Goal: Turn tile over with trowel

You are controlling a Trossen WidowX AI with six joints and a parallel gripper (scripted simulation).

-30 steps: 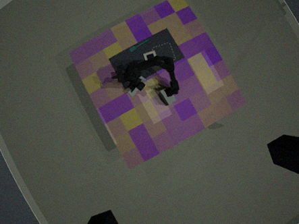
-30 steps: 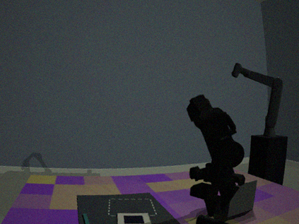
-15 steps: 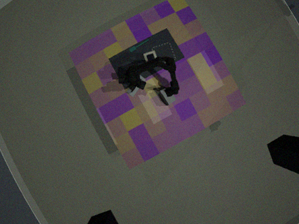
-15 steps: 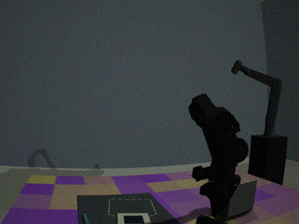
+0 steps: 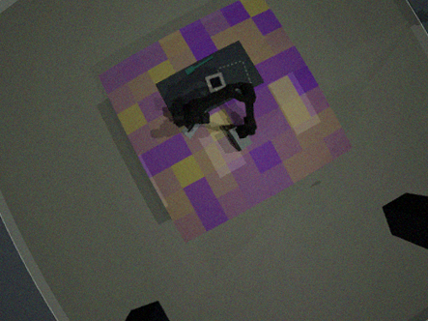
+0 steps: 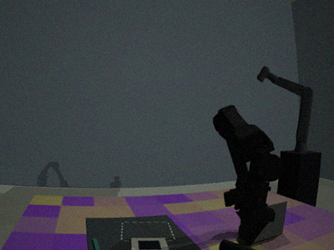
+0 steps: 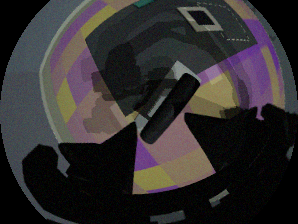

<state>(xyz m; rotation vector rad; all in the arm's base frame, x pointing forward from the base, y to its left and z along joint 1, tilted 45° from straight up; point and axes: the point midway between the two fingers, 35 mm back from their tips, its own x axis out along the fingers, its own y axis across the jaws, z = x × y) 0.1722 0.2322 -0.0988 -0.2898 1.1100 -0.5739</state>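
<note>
Right now my gripper tip is 210 mm short of the dark mat, 210 mm to the left of it and 120 mm above it. The rest, counted from my gripper tip: trowel 350 mm ahead, 180 mm to the right, 100 mm below; then white tile 190 mm ahead, 250 mm to the right, 100 mm below.
</note>
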